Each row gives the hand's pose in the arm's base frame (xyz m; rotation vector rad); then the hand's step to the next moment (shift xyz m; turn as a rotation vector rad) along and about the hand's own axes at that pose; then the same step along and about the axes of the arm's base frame.
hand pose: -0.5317 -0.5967 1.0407 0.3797 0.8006 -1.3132
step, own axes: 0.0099 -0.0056 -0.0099 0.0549 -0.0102 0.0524
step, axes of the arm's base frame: -0.0079 -0.0018 -0.0127 0.0087 -0.0761 -0.0011
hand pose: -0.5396 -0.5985 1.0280 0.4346 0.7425 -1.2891
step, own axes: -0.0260 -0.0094 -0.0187 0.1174 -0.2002 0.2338
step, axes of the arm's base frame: -0.0163 0.0284 0.0064 -0.1227 -0.2881 0.1022
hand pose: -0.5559 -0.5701 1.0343 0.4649 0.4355 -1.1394
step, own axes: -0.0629 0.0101 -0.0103 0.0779 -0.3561 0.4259
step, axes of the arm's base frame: -0.0139 0.0567 0.0275 -0.2640 -0.4193 0.2623
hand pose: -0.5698 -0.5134 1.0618 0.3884 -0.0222 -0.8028
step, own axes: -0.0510 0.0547 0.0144 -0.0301 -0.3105 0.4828
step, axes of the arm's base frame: 0.0001 0.0655 0.0388 -0.3170 -0.3334 0.3446
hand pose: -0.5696 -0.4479 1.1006 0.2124 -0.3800 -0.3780
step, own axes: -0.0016 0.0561 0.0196 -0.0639 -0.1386 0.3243
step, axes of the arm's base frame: 0.0087 0.0490 0.0325 -0.2283 -0.1431 0.2364
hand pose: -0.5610 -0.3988 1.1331 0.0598 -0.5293 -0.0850
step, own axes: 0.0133 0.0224 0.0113 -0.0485 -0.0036 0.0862
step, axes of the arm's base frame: 0.0072 0.0206 0.0182 -0.0856 -0.0019 0.0497
